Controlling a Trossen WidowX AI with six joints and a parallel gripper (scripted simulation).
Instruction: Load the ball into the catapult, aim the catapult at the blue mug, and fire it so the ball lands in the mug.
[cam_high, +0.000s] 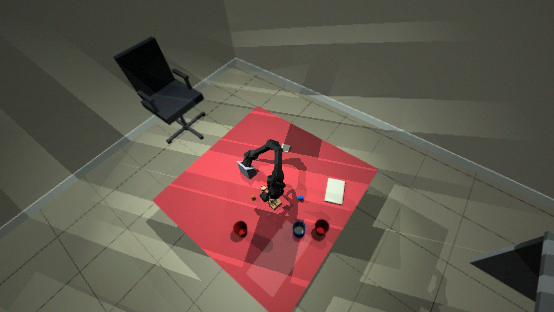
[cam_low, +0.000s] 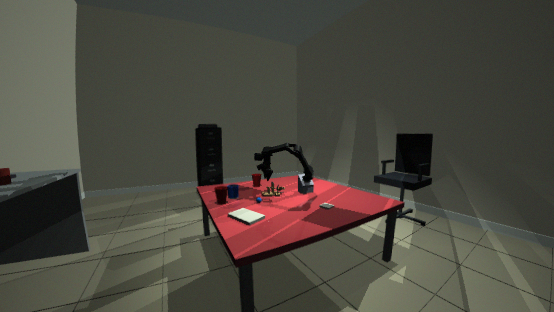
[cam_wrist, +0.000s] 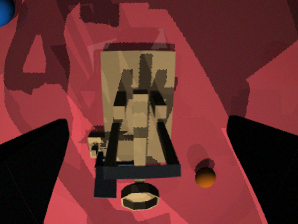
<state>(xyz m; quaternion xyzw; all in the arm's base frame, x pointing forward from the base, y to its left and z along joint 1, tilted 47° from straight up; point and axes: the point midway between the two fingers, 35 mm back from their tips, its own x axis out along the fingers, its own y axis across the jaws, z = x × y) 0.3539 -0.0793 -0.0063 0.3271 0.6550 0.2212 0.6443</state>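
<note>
My gripper tip is 160 mm past the orange ball, 70 mm to the left of it and 120 mm above it. From my gripper tip the other things lie so: wooden catapult (70 mm behind, 30 mm to the left, 80 mm below); blue mug (270 mm ahead, 50 mm to the right, 100 mm below); blue ball (120 mm ahead, 160 mm to the left, 110 mm below).
</note>
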